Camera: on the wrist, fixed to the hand. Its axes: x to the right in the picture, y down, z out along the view.
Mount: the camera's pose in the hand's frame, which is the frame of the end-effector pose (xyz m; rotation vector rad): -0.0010 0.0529 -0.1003 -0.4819 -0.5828 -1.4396
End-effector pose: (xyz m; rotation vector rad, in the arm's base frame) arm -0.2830 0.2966 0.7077 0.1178 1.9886 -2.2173
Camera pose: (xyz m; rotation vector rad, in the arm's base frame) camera -0.2778 0.3908 0.6448 1.6719 -1.6997 1.1724
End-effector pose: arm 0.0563 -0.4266 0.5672 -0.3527 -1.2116 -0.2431
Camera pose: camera 0.1624 -0.4172 0.5283 0.1289 -1.8046 -1.7872
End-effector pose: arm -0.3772 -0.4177 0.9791 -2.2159 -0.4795 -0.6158
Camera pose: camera -0.3784 -0.5277 1.0065 1.8135 2.1466 0.6647
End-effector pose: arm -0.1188 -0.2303 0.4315 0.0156 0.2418 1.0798
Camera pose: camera -0.1857 -0.2166 0.3409 -0.2412 -0.5055 -0.3502
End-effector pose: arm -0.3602 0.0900 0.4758 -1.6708 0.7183 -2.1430
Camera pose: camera -0.4593 0.0659 0.4261 1.9859 0.2115 1.0371
